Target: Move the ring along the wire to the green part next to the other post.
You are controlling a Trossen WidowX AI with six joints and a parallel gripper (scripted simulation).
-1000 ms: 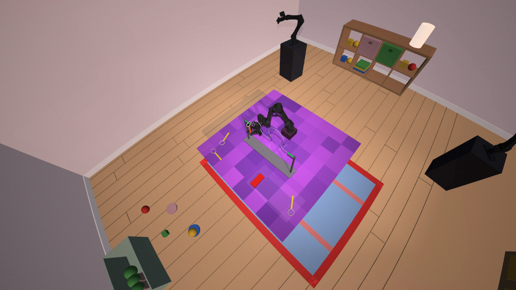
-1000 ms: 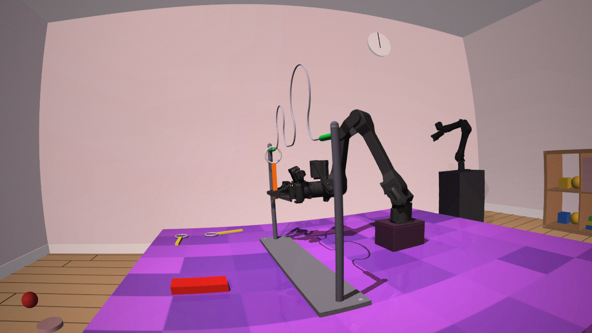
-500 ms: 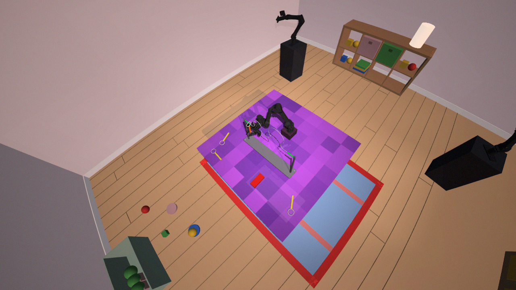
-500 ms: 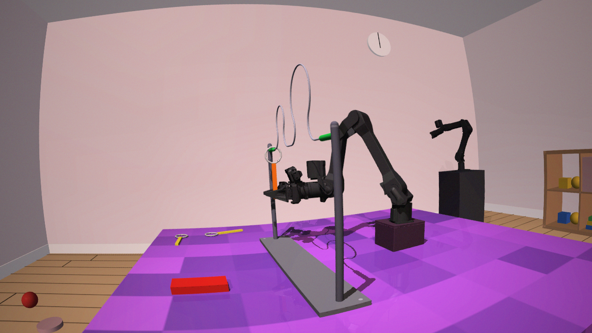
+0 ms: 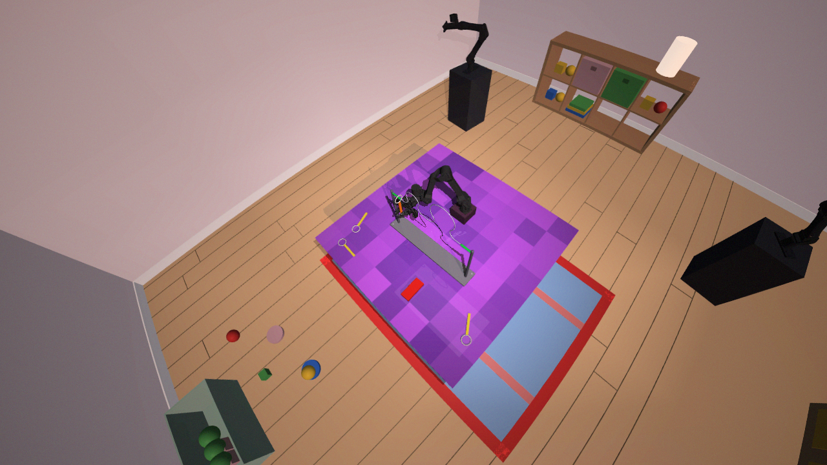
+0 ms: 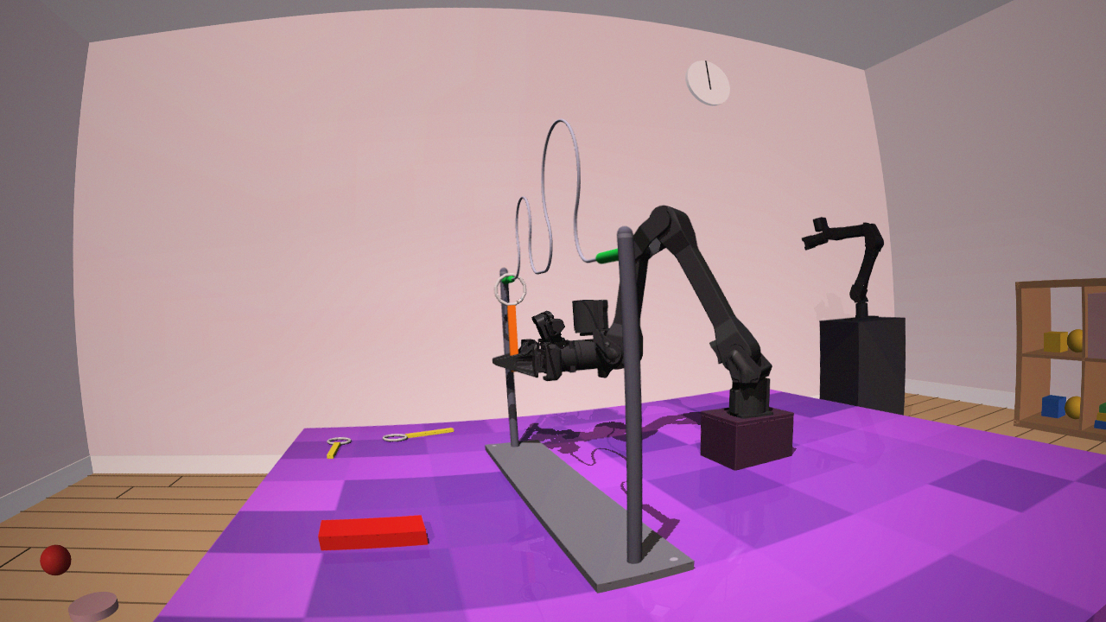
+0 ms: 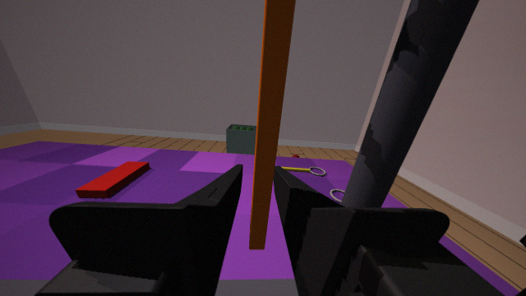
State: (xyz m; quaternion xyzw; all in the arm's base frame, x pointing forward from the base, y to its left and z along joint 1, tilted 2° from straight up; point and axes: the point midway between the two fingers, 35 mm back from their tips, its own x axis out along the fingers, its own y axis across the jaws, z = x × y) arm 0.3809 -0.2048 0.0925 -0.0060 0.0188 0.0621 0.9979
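My gripper tip is now 8 cm below the ring with orange handle and 4 cm past it. Round my gripper tip: red block (38 cm to the left, 20 cm ahead, 18 cm below).
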